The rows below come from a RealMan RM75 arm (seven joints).
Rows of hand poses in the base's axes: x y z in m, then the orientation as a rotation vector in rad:
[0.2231 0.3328 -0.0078 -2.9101 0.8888 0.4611]
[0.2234 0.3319 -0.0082 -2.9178 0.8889 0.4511]
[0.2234 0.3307 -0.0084 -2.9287 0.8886 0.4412]
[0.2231 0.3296 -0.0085 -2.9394 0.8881 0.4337]
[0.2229 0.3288 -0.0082 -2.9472 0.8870 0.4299]
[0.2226 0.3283 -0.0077 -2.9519 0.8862 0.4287]
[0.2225 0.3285 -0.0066 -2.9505 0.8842 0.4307]
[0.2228 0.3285 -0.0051 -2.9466 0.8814 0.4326]
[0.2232 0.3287 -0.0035 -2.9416 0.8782 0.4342]
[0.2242 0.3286 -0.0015 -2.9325 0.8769 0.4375]
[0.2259 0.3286 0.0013 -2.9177 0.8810 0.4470]
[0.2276 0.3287 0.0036 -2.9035 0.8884 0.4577]
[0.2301 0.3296 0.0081 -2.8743 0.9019 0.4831]
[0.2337 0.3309 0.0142 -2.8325 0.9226 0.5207]
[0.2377 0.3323 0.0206 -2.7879 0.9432 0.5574]
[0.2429 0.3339 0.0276 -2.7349 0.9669 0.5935]
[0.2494 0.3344 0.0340 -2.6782 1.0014 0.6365]
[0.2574 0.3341 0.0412 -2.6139 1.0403 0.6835]
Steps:
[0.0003 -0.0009 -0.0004 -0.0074 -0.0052 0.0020]
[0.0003 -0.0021 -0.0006 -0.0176 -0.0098 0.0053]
[0.0000 -0.0032 -0.0007 -0.0275 -0.0129 0.0088]
[-0.0002 -0.0040 -0.0004 -0.0343 -0.0141 0.0118]
[-0.0005 -0.0045 0.0001 -0.0383 -0.0141 0.0137]
[-0.0006 -0.0043 0.0012 -0.0362 -0.0132 0.0144]
[-0.0003 -0.0043 0.0027 -0.0316 -0.0130 0.0149]
[0.0001 -0.0041 0.0043 -0.0258 -0.0132 0.0151]
[0.0011 -0.0042 0.0063 -0.0170 -0.0128 0.0131]
[0.0028 -0.0042 0.0091 -0.0047 -0.0087 0.0063]
[0.0045 -0.0041 0.0114 0.0059 -0.0034 -0.0021]
[0.0070 -0.0032 0.0159 0.0282 0.0099 -0.0183]
[0.0106 -0.0019 0.0220 0.0591 0.0305 -0.0425]
[0.0146 -0.0005 0.0284 0.0917 0.0508 -0.0677]
[0.0198 0.0011 0.0354 0.1297 0.0707 -0.0980]
[0.0263 0.0016 0.0418 0.1654 0.0969 -0.1359]
[0.0343 0.0013 0.0490 0.2042 0.1269 -0.1793]

